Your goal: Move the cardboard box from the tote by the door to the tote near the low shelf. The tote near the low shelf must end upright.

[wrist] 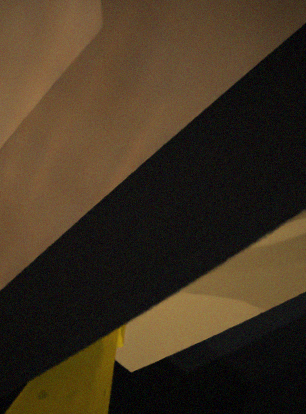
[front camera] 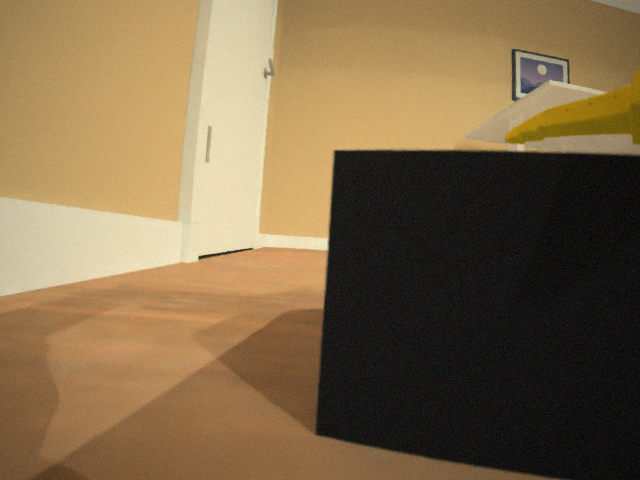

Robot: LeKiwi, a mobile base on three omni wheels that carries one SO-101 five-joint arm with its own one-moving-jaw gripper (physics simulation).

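Places are measured from the arm's base along level axes (x ahead, y left, z up), in millimetres.
Pixels of known places: hand, its tool point: (wrist: 134, 283).
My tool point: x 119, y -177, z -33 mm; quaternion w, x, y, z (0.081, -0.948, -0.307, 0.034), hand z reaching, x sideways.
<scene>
Behind a point stands the place of what it marks.
The black tote (front camera: 480, 310) {x 130, y -56, z -50 mm} (wrist: 165, 200) {x 108, y -148, z -23 mm} fills the right and lower right of the front view, very close to the camera. Its wall crosses the wrist view diagonally. The tan cardboard box (wrist: 200, 320) {x 148, y -181, z -38 mm} lies inside the tote, beyond this wall, and is partly hidden. My gripper (front camera: 524, 131) (wrist: 107, 350) is fully open and empty. One yellow jaw shows, above the tote's top edge in the front view and at the lower left of the wrist view, its tip hard against or behind the wall. The moving jaw is out of the wrist view. The other tote does not show.
A white door (front camera: 232, 129) {x 926, y 314, z 321 mm} stands at the back left, beyond the wooden floor (front camera: 155, 330) {x 226, y 103, z -101 mm}. A white baseboard (front camera: 87, 242) {x 363, y 285, z -53 mm} runs along the left wall. A pale slanted panel (front camera: 547, 111) and a framed picture (front camera: 542, 72) {x 2118, y -1785, z 1508 mm} show behind the tote. The front view leans slightly.
</scene>
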